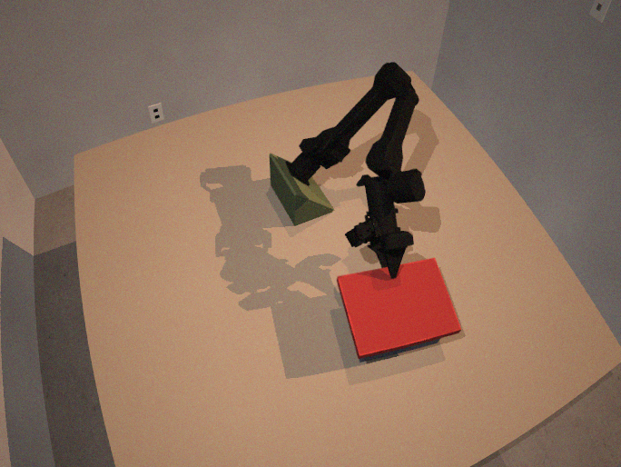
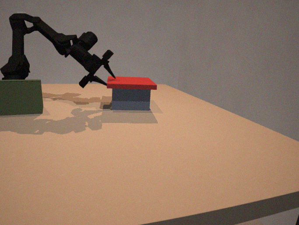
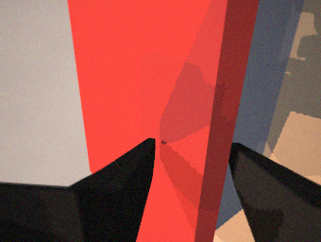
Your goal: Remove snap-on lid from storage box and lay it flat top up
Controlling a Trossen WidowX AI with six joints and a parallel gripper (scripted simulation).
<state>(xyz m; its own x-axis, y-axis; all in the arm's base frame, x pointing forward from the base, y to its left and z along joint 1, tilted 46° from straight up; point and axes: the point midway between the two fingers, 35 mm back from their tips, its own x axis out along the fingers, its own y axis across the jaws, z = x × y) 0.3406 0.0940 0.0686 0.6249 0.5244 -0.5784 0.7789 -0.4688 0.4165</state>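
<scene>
My hand is 10 cm short of the red lid, 2 cm above it and 1 cm to the left of it. From my hand the other things lie so: blue storage box (10 cm ahead, 6 cm below, 1 cm to the right).
</scene>
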